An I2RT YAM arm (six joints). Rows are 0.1 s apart.
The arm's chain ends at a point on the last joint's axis. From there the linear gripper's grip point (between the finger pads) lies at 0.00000 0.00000 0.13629 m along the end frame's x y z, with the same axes.
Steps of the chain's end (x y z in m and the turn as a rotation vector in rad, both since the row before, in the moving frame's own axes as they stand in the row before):
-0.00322 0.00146 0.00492 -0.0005 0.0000 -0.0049
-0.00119 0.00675 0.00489 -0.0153 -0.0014 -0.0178
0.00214 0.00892 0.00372 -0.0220 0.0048 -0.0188
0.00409 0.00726 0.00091 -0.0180 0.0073 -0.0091
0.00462 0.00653 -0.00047 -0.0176 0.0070 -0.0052
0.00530 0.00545 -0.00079 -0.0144 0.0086 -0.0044
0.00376 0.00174 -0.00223 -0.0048 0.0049 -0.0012
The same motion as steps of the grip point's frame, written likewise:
-0.00322 0.00153 0.00492 -0.0005 0.0000 -0.0049
-0.00136 0.00884 0.00487 -0.0153 -0.0014 -0.0178
0.00282 0.01191 0.00369 -0.0220 0.0048 -0.0188
0.00510 0.00971 0.00088 -0.0180 0.0073 -0.0091
0.00558 0.00893 -0.00049 -0.0176 0.0070 -0.0052
0.00648 0.00741 -0.00081 -0.0144 0.0086 -0.0044
0.00443 0.00239 -0.00223 -0.0048 0.0049 -0.0012

